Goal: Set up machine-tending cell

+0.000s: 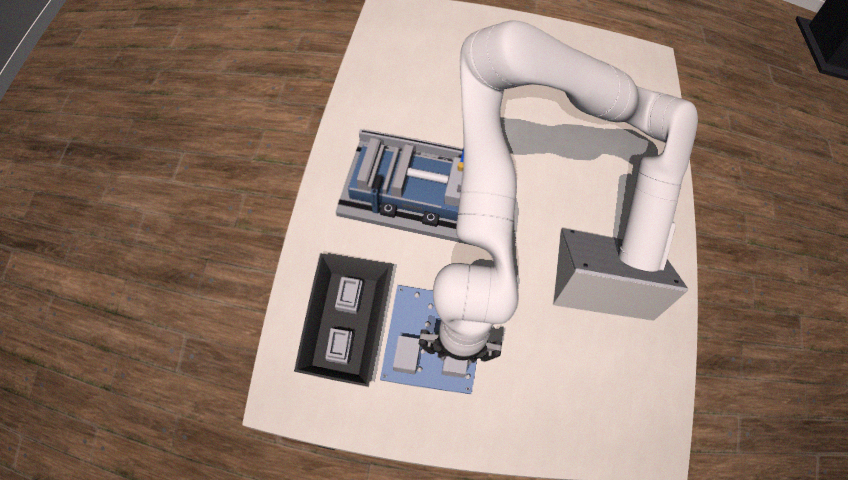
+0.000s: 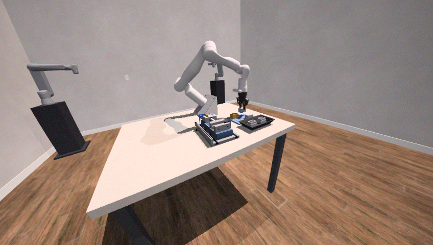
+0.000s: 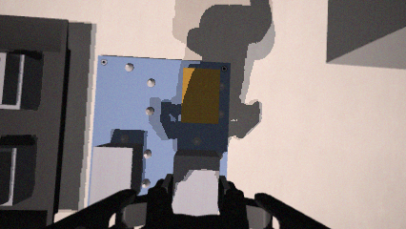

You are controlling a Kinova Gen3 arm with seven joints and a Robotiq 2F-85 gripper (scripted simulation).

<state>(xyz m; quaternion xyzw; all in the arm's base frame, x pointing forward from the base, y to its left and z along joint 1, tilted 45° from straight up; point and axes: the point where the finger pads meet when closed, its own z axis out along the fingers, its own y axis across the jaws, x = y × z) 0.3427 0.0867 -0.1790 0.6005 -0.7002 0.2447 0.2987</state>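
The brass blank lies 10 mm behind my hand, 90 mm to the right of it and 60 mm below it. The rest, counted from my hand: white rod: 70 mm ahead, 350 mm to the right; hose block: 340 mm to the right; blue vise: 90 mm ahead, 360 mm to the right, 40 mm below.
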